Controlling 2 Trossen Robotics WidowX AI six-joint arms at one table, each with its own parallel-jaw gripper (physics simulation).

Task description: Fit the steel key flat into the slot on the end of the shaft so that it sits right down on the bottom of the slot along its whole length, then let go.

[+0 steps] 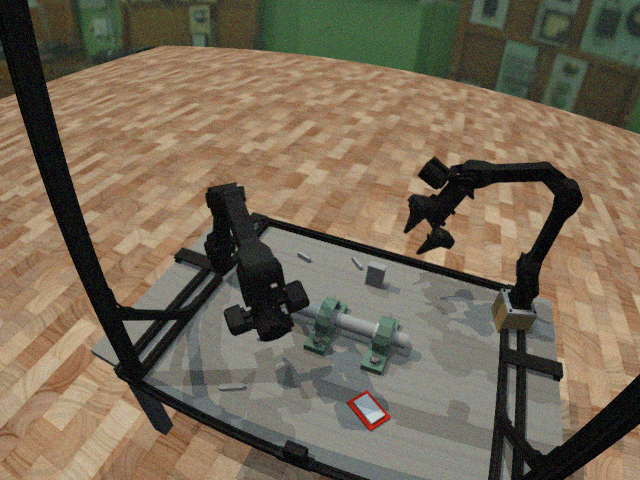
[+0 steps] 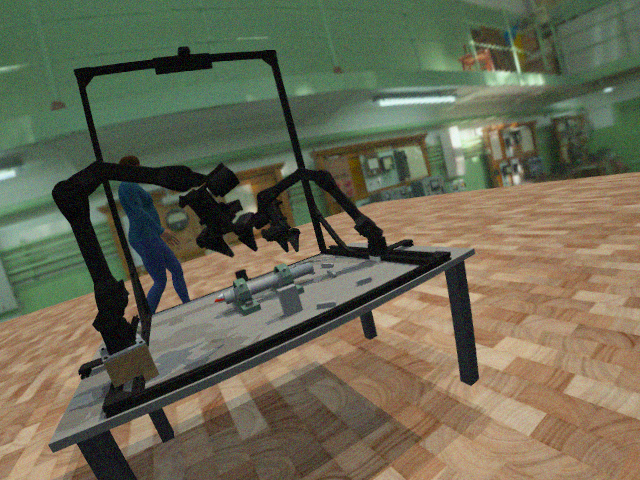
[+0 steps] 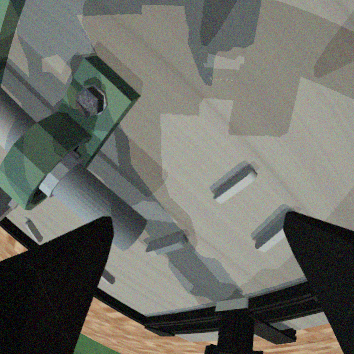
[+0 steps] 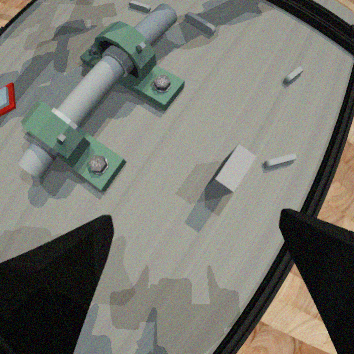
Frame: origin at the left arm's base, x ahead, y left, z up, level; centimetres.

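Seen in the pictures: left gripper, fingertip midpoint: [image 2: 292, 251] [image 3: 200, 224]; right gripper, fingertip midpoint: [image 1: 410, 243] [image 2: 244, 253] [image 4: 196, 221]; left arm's base, origin of the base link: [image 1: 221, 266] [image 2: 379, 253] [image 3: 238, 316]; right arm's base, origin of the base link: [image 1: 519, 301] [image 2: 121, 346].
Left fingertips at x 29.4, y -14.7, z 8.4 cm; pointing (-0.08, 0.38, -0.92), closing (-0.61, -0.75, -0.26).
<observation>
Pixels of each thing's top centre, then the offset from my left fingertips to it.
- grey shaft, middle of its top: [image 4: 96, 67] [image 1: 347, 316] [image 2: 268, 276] dz -3.0, dx +13.8, dy +13.5 cm
- second bar, middle of its top: [image 3: 275, 238] dz -8.8, dx -12.3, dy +0.8 cm
- third bar, middle of its top: [image 3: 163, 249] [image 4: 200, 19] dz -8.8, dx -8.6, dy +14.3 cm
- grey block, middle of its top: [image 4: 235, 166] [image 2: 286, 287] [image 1: 377, 265] dz -2.7, dx +12.7, dy +35.8 cm
- red-edged plate, middle of its top: [image 1: 369, 408] dz -8.9, dx +29.4, dy -4.7 cm
A grey shaft [image 1: 356, 324] [image 2: 263, 281] [image 3: 95, 200] [image 4: 90, 92] lies horizontally in two green brackets; I cannot make out its slot. Several small steel bars lie loose on the table: one bar [image 3: 235, 182] and a second bar [image 3: 272, 227] near each other, and a third bar [image 3: 167, 240] [image 4: 200, 24] near the shaft's end. I cannot tell which is the key. My left gripper [image 1: 267, 314] [image 2: 291, 250] [image 3: 200, 224] is open and empty above the table near that shaft end. My right gripper [image 1: 412, 241] [image 2: 242, 252] [image 4: 196, 221] is open and empty, higher above the table.
A grey block [image 1: 375, 274] [image 2: 289, 300] [image 4: 235, 168] stands beside the shaft, with two small bars [image 4: 293, 75] [image 4: 280, 161] near it. A red-edged plate [image 1: 358, 415] lies on the other side. Another bar [image 1: 232, 386] lies near the frame. A person [image 2: 144, 232] stands behind the table.
</observation>
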